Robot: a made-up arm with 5 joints.
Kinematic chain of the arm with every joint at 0, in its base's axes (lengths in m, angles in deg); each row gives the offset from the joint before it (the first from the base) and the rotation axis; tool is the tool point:
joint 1: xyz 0 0 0.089 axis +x
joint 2: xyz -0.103 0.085 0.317 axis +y
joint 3: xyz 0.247 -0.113 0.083 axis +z
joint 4: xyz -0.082 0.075 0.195 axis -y
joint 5: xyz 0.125 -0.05 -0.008 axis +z
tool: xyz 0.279 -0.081 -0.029
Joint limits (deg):
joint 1: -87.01..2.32
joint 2: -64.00..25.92
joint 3: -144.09..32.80
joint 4: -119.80..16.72
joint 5: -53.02..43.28
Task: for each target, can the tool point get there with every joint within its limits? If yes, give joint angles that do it. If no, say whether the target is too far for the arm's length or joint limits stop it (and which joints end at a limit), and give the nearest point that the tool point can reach.
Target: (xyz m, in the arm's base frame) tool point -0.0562 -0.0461 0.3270
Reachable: yes | joints -13.36 -0.69 -7.67 -100.63 -8.88
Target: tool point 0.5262 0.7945 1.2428
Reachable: no: too far | nearest point 0.2396 0.5146 0.8363 | short by 0.571 m
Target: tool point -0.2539 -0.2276 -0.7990
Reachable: no: joint limits stop it (at a limit: joint 1, joint 2, joint 4) | nearest point 0.0527 0.1899 -0.1981 | short by 0.793 m
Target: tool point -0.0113 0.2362 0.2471
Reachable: yes | joints -38.03 -52.27 -9.61 -108.02 26.48
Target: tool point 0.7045 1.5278 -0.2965
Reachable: no: too far | nearest point 0.2626 0.8604 0.0087 | short by 0.857 m
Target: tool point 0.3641 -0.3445 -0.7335
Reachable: no: joint limits stop it (at a limit: joint 1, joint 2, joint 4) | nearest point 0.2506 0.1069 -0.1697 | short by 0.731 m
